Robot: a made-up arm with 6 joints.
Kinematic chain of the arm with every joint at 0, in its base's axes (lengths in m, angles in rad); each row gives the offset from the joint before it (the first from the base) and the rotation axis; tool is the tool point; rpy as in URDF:
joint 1: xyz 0 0 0.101 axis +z
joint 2: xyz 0 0 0 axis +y
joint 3: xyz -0.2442 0 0.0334 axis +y
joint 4: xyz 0.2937 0 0.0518 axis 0.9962 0 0.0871
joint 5: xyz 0 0 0 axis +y
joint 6: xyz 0.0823 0 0.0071 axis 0.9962 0 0.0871
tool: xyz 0 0 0 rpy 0 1.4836 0
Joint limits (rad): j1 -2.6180..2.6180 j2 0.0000..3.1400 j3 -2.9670..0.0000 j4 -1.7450..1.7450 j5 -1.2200..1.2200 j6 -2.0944..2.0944
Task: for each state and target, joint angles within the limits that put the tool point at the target. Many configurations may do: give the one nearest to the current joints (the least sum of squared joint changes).
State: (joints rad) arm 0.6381 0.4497 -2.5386 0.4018 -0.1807 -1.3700
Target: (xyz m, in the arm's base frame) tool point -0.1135 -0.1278 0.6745
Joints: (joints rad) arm 0.8147 0.7658 -2.1979 0.4186 -0.1538 -1.3700
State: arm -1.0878 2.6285 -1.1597 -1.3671 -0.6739 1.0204
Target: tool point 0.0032 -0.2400 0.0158
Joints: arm -1.8172 1.7627 -0.4665 -1.5070 -0.8457 1.0204
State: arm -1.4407 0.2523 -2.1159 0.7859 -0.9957 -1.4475
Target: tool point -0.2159 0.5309 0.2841
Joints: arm -1.2571 0.0085 -2.4398 0.7423 -0.8404 -1.4475
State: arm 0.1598 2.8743 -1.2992 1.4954 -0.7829 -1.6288
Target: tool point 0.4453 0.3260 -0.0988
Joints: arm 0.6984 2.9480 -2.1591 1.3788 -0.4702 -1.6288
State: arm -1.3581 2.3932 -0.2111 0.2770 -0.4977 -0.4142
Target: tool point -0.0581 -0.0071 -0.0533
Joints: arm -1.3732 2.5033 0.0000 1.0701 -0.9375 -0.4142
